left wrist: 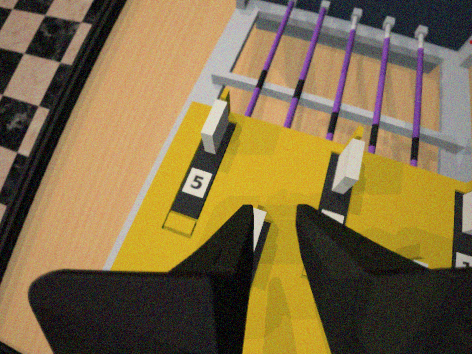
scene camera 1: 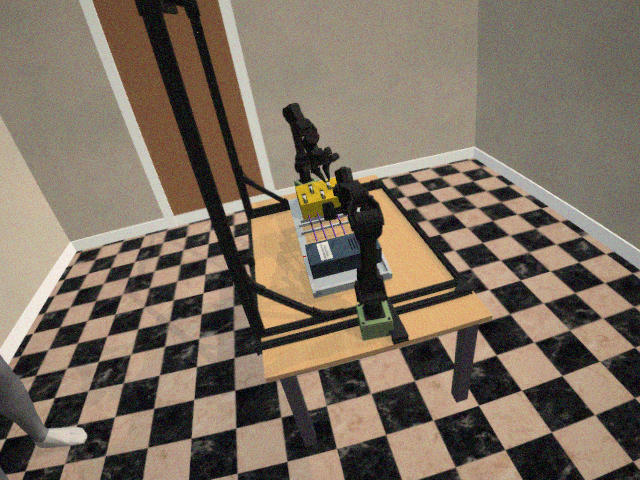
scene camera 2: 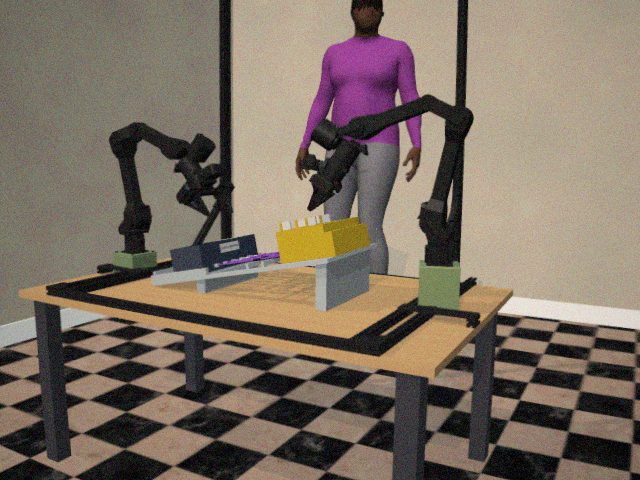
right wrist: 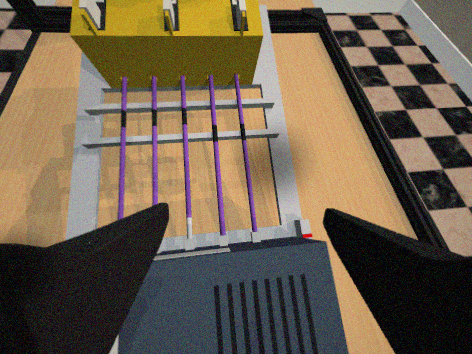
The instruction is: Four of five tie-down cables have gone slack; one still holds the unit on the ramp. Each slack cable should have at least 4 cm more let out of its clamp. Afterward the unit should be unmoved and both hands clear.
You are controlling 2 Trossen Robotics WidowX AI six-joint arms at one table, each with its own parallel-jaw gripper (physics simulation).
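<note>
The yellow clamp box sits on the raised end of the grey ramp. The dark blue unit rests lower down. Purple cables run between them; in the right wrist view, the two rightmost have black bands farther from the box. Clamp 5's white lever and another white lever stand upright. My left gripper is slightly open and empty above the box; its finger partly hides another lever. My right gripper is wide open and empty above the unit.
Two grey crossbars pass under the cables. A red mark shows at the ramp's side by the unit. Black frame rails edge the wooden table. A person stands behind the table.
</note>
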